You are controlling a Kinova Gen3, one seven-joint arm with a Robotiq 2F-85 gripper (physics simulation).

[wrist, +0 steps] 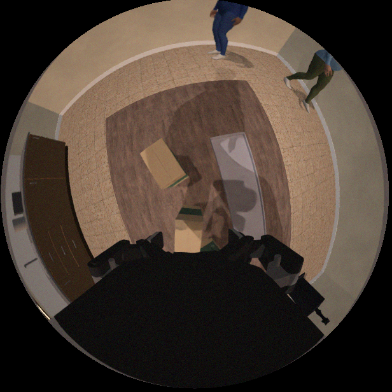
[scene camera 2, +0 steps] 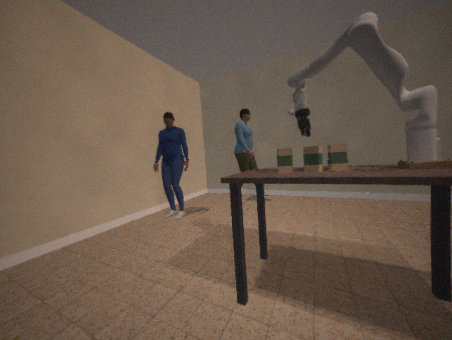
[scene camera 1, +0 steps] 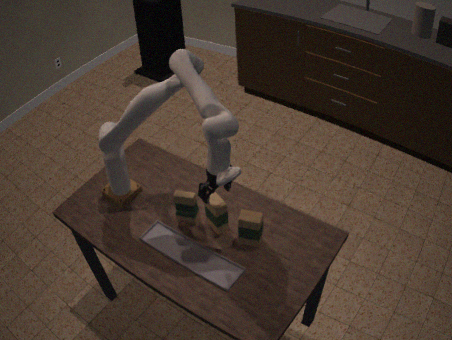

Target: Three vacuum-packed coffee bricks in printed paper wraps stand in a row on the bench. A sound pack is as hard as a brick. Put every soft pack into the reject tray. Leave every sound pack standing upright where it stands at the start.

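Frame: origin at the arm's base, x up, y right, z ahead, level; millimetres.
Where they show: gripper, fingertip midpoint: (scene camera 2: 306, 136) (scene camera 1: 216, 196); arm's base, link origin: (scene camera 2: 422, 160) (scene camera 1: 121, 187).
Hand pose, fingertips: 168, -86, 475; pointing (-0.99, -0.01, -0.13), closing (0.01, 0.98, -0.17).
Note:
Each offset is from my fingertips to the top centre of the thing, as dx, dy, dz.
Three tan coffee bricks with green bands stand upright in a row. The brick nearest the robot base (scene camera 1: 186, 206) (scene camera 2: 338, 158) is at the row's left in scene camera 1. The middle brick @(-61, -21, -31) (scene camera 1: 217, 214) (scene camera 2: 313, 159) (wrist: 188, 237) stands turned at an angle, its near end hidden by the gripper in the wrist view. The brick farthest from the base @(-61, -35, +116) (scene camera 1: 250, 226) (scene camera 2: 285, 160) (wrist: 163, 164) stands apart from it. My gripper (scene camera 1: 216, 190) (scene camera 2: 305, 134) (wrist: 195, 238) is open and empty, well above the middle brick. The grey reject tray (scene camera 1: 220, 273) (wrist: 233, 150) lies flat and holds no brick.
The tray runs alongside the row on the wooden table (scene camera 1: 295, 250) (scene camera 2: 350, 179) (wrist: 135, 130). The robot base plate (scene camera 1: 122, 196) is at the table's far left in scene camera 1. Two people (scene camera 2: 173, 160) (scene camera 2: 244, 137) stand beyond the table in scene camera 2.

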